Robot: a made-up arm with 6 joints. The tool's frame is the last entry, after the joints. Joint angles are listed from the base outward.
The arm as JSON. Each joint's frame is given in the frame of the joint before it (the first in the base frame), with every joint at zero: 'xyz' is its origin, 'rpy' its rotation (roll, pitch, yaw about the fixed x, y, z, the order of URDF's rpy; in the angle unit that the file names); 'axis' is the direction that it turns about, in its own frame. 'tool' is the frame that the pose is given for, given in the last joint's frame.
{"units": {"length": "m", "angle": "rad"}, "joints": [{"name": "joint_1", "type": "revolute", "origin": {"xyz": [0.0, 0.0, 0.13], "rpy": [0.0, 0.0, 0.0]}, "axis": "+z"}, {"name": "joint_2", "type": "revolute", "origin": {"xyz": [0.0, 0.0, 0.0], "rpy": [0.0, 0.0, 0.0]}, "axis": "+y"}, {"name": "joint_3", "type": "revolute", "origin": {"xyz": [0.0, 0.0, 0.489], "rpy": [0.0, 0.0, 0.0]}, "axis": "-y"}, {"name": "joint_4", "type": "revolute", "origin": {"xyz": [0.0, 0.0, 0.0], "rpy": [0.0, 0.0, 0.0]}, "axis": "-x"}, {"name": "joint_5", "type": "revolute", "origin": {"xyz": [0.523, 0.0, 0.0], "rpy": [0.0, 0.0, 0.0]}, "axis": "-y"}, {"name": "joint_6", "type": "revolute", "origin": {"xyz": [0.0, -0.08, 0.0], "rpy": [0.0, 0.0, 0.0]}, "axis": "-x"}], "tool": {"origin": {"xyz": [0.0, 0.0, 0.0], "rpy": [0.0, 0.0, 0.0]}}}
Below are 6 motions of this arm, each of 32 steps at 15 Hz.
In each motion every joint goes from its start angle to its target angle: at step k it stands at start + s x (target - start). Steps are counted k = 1, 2, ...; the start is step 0. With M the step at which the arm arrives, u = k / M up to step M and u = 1 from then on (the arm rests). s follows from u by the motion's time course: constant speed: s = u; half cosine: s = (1 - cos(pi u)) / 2; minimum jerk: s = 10 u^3 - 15 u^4 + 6 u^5.
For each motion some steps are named. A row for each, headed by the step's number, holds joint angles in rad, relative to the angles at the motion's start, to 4 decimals.
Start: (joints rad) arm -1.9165 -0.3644 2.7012 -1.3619 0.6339 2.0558
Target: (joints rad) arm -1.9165 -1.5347 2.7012 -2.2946 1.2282 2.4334
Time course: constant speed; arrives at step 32
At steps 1, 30, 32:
1: 0.0000 -0.0366 0.0000 -0.0291 0.0186 0.0118
30: 0.0000 -1.0972 0.0000 -0.8744 0.5572 0.3540
32: 0.0000 -1.1703 0.0000 -0.9327 0.5943 0.3776

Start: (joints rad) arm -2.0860 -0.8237 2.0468 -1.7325 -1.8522 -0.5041
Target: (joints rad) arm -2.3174 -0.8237 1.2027 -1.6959 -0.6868 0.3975
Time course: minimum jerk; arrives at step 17
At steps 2, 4, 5, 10, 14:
2: -0.0031 0.0000 -0.0114 0.0005 0.0158 0.0122
4: -0.0205 0.0000 -0.0748 0.0032 0.1033 0.0799
5: -0.0360 0.0000 -0.1312 0.0057 0.1811 0.1401
10: -0.1532 0.0000 -0.5588 0.0242 0.7715 0.5969
14: -0.2218 0.0000 -0.8091 0.0351 1.1171 0.8642

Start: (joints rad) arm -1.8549 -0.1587 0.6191 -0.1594 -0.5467 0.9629
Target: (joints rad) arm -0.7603 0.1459 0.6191 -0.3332 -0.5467 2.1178
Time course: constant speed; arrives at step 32
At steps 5, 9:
5: 0.1710 0.0476 0.0000 -0.0272 0.0000 0.1805
9: 0.3079 0.0857 0.0000 -0.0489 0.0000 0.3248

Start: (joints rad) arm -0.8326 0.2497 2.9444 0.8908 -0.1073 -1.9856
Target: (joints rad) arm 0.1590 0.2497 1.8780 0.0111 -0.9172 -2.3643
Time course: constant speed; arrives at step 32
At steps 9, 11, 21, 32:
9: 0.2789 0.0000 -0.2999 -0.2474 -0.2278 -0.1065
11: 0.3409 0.0000 -0.3666 -0.3024 -0.2784 -0.1302
21: 0.6507 0.0000 -0.6998 -0.5773 -0.5315 -0.2485
32: 0.9916 0.0000 -1.0664 -0.8797 -0.8099 -0.3787

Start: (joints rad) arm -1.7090 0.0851 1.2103 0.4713 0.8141 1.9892
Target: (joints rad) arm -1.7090 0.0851 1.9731 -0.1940 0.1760 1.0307
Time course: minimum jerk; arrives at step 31
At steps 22, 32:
22: 0.0000 0.0000 0.6480 -0.5652 -0.5421 -0.8142
32: 0.0000 0.0000 0.7628 -0.6653 -0.6381 -0.9585

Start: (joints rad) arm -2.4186 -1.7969 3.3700 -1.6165 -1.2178 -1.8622
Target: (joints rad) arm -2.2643 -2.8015 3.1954 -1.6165 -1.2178 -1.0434
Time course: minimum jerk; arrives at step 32
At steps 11, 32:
11: 0.0348 -0.2266 -0.0394 0.0000 0.0000 0.1847
32: 0.1543 -1.0046 -0.1746 0.0000 0.0000 0.8188

